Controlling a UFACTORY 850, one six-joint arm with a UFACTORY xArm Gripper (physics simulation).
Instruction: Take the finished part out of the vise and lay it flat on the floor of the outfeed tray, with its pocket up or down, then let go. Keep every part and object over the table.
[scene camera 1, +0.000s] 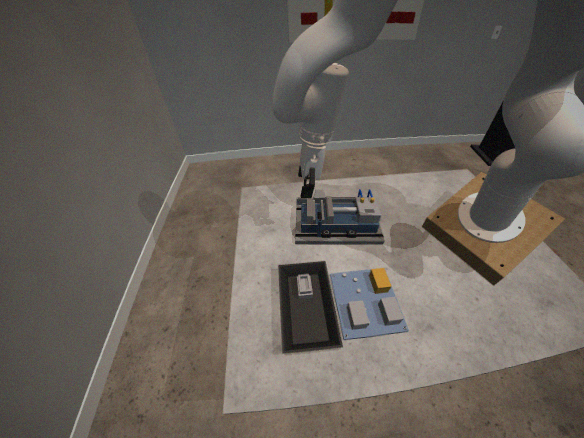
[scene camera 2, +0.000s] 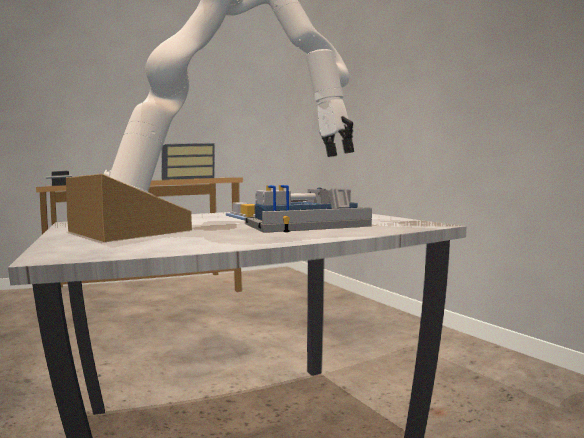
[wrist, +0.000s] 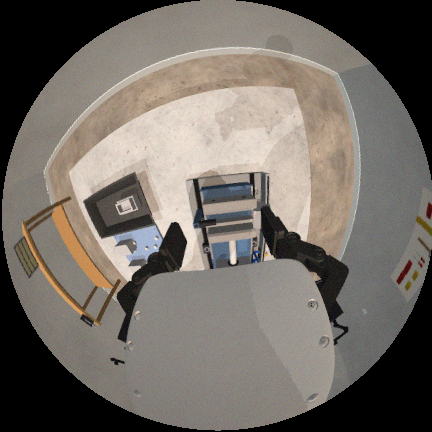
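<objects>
My gripper: visible in scene camera 1, in scene camera 2 (340, 154), in the wrist view. On the gripper, (scene camera 1: 307, 190) and (wrist: 158, 251): same spot.
</objects>
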